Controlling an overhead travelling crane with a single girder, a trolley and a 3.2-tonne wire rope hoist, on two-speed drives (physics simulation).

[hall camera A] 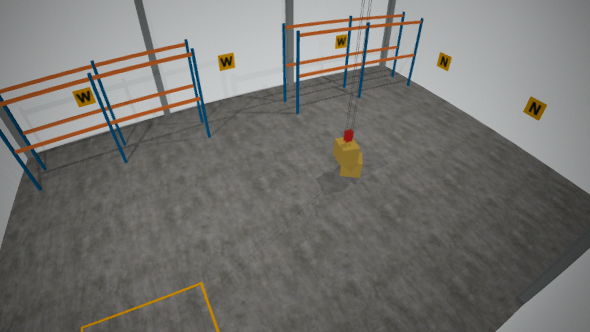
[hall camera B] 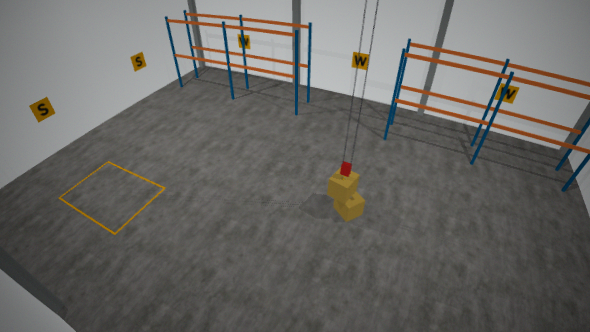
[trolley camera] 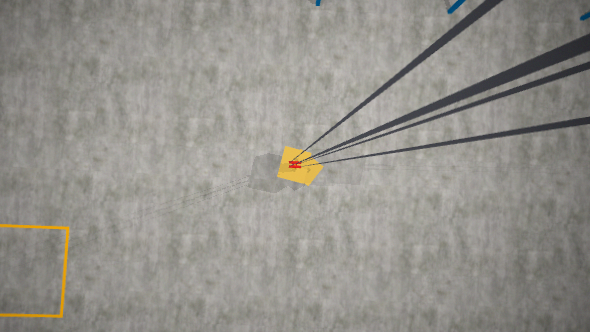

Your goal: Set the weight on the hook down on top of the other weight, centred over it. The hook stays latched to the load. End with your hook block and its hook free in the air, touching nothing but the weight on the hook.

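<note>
The red hook block (hall camera A: pixel 348 135) (hall camera B: pixel 346 169) (trolley camera: pixel 294 164) hangs on its ropes with its hook latched to the upper yellow weight (hall camera A: pixel 345 156) (hall camera B: pixel 342 189) (trolley camera: pixel 287 156). This weight looks upright and partly overlaps the other yellow weight (hall camera A: pixel 351 171) (hall camera B: pixel 350 210) (trolley camera: pixel 315 170), which stands on the floor. In hall camera B and the trolley camera the upper weight is offset to the left of the lower one, and part of the lower one's top shows. The two are turned differently. Whether they touch or a small gap lies between them I cannot tell.
Blue and orange racks (hall camera A: pixel 298 72) (hall camera B: pixel 296 72) stand along the W wall, with a second rack (hall camera A: pixel 201 95) (hall camera B: pixel 395 95) beside them. A yellow-orange marked rectangle (hall camera A: pixel 142 305) (hall camera B: pixel 137 175) (trolley camera: pixel 65 272) lies on the floor, away from the weights.
</note>
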